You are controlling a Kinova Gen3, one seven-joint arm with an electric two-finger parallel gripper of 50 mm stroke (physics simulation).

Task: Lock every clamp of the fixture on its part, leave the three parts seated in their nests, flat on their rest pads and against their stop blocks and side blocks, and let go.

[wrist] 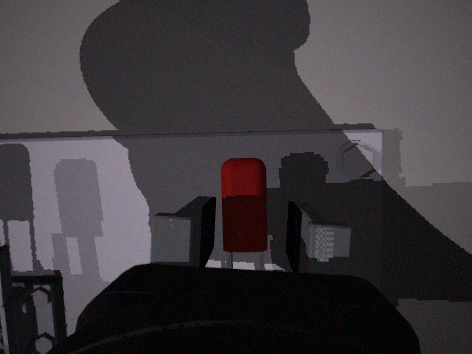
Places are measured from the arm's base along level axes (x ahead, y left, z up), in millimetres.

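Pixels of known places: gripper, fingertip midpoint: (250, 224).
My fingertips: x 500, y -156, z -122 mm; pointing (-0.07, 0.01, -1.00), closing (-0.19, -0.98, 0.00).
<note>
Ahead of a thing's pixels: the offset from my fingertips to its middle. "pt": to the spot under its first point. Level surfaces: height alone.
A red clamp handle grip @(dx +8, dy +1, dz +8 mm) (244, 212) stands upright in the middle of the wrist view, its lower half in shadow. My gripper (250, 224) is open, with one finger on each side of the red grip and a gap to each; nothing is held. Two thin pale bars show just below the grip, partly hidden by the gripper body. The light fixture plate @(pt dx +15, dy +63, dz -24 mm) (117, 200) lies behind the grip. The parts, nests, stop blocks and side blocks cannot be made out in this view.
Dark metal clamp linkage @(pt dx -33, dy +99, dz -21 mm) (62, 305) stands at the lower left. A hexagonal bolt head @(pt dx +19, dy -51, dz -17 mm) (357, 160) sits near the plate's right corner. The plate's far edge runs across the view, with the grey table @(dz -39 mm) (400, 60) beyond it. Large arm shadows cover much of both.
</note>
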